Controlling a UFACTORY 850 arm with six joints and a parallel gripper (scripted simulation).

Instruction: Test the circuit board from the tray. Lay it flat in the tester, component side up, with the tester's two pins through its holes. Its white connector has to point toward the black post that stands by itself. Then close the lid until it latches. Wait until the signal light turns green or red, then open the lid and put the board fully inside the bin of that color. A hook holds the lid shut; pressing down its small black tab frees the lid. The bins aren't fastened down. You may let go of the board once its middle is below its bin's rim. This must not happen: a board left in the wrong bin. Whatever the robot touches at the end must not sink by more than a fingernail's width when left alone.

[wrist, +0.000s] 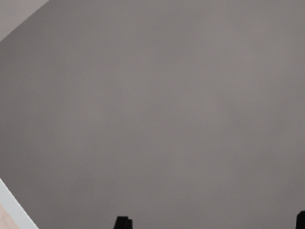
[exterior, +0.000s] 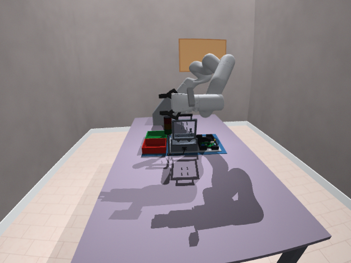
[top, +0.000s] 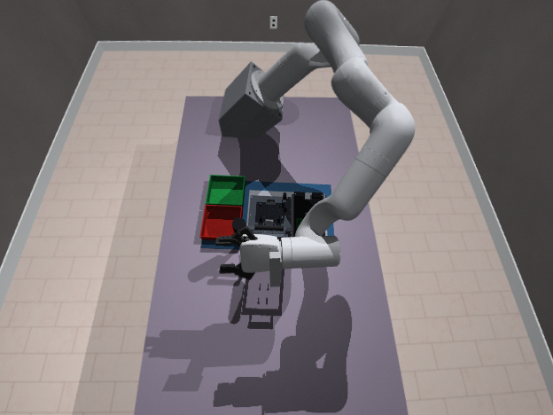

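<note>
Now: hand 34 cm above the green circuit board, 29 cm to the right of it and 24 cm past it. From my hand the other things lie so: clear lid: 18 cm below, 15 cm behind, 12 cm to the left; then red bin: 35 cm below, 22 cm behind, 8 cm to the right; then tester nest: 29 cm below, 27 cm behind, 12 cm to the left.
</note>
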